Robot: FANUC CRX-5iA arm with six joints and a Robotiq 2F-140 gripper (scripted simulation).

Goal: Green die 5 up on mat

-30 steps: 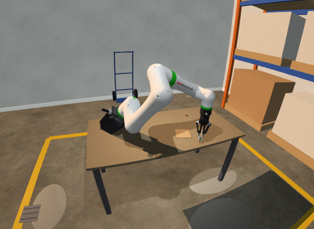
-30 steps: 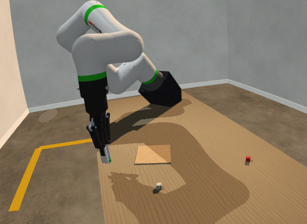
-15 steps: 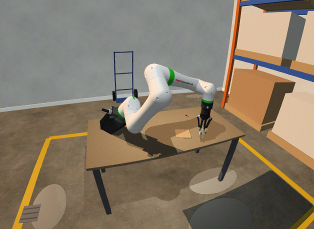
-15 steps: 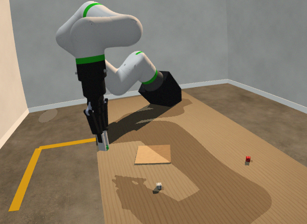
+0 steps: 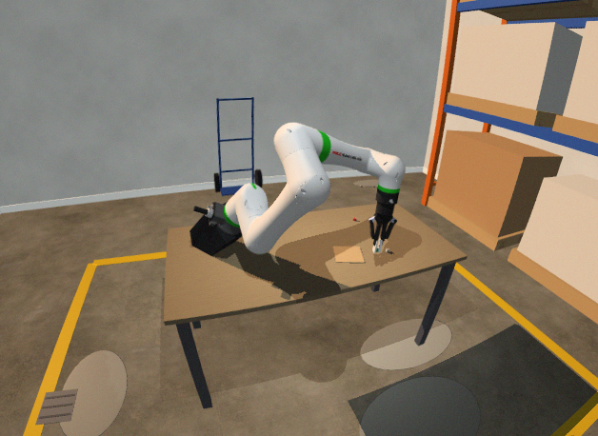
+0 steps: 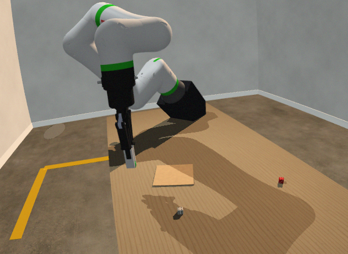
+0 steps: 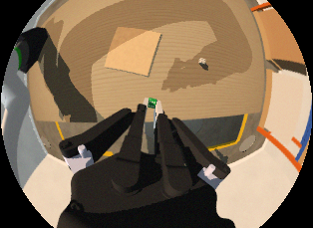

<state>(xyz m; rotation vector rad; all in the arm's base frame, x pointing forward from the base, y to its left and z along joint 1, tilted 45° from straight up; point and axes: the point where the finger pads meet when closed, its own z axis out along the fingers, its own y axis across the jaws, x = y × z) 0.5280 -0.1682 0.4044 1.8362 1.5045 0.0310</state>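
Now: the tan mat 4 cm behind my hand, 15 cm to the left of it and 13 cm below it. Round my hand: white die: 16 cm ahead, 9 cm to the left, 13 cm below; green die: 1 cm to the left, 3 cm below; red die: 20 cm ahead, 45 cm to the left, 13 cm below.
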